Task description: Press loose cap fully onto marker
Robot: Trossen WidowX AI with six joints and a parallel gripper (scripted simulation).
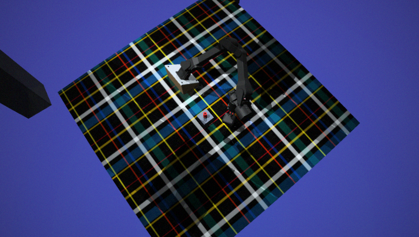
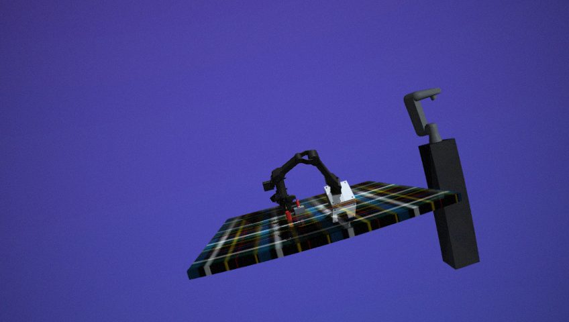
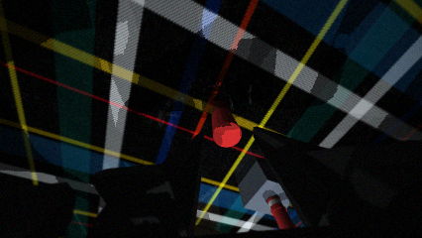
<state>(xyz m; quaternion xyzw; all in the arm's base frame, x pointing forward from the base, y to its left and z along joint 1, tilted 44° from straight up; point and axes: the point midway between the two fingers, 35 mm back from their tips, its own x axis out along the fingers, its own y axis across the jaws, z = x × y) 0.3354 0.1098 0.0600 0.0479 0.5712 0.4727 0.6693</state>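
The red cap is 2 cm below my gripper tip. From my gripper tip the other things lie so: holder block: 7 cm behind, 13 cm to the right, 3 cm below.
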